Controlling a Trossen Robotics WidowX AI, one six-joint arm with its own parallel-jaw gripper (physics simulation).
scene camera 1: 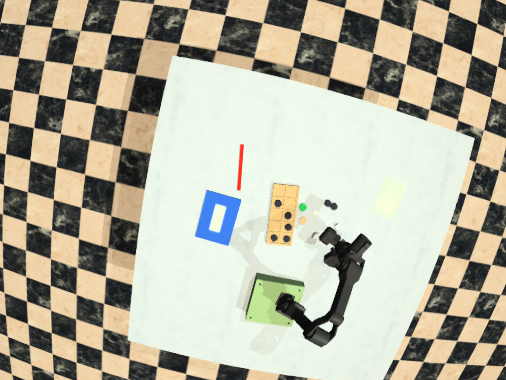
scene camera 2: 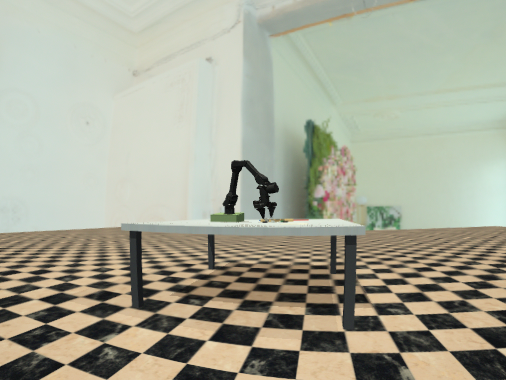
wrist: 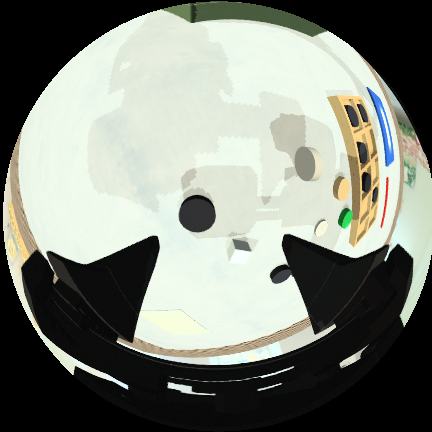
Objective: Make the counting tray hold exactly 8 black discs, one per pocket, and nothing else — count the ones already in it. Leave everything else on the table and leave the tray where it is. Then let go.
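The wooden counting tray (scene camera 1: pixel 279 190) (wrist: pixel 354 167) has two columns of pockets; several hold one black disc each and others are empty. Two loose black discs (scene camera 1: pixel 327 203) (scene camera 1: pixel 334 206) lie side by side right of the tray; in the wrist view a black disc (wrist: pixel 280 274) shows partly behind the right finger. Another loose black disc (wrist: pixel 197 213) lies flat on the table, slightly beyond the line between the fingertips, nearer the left one; the gripper hides it in scene camera 1. My gripper (scene camera 1: pixel 336 239) (scene camera 2: pixel 267 218) (wrist: pixel 221 241) is open and empty, pointing down low over the table.
A white cube (scene camera 1: pixel 335 224) (wrist: pixel 241 250) lies near that disc. Cream (scene camera 1: pixel 314 235) (wrist: pixel 308 164), tan (scene camera 1: pixel 302 220) (wrist: pixel 341 188), green (scene camera 1: pixel 302 207) (wrist: pixel 345 218) and small cream (scene camera 1: pixel 315 213) (wrist: pixel 321 228) pieces lie toward the tray. A blue frame (scene camera 1: pixel 202 220) and red strip (scene camera 1: pixel 240 167) lie beyond it.
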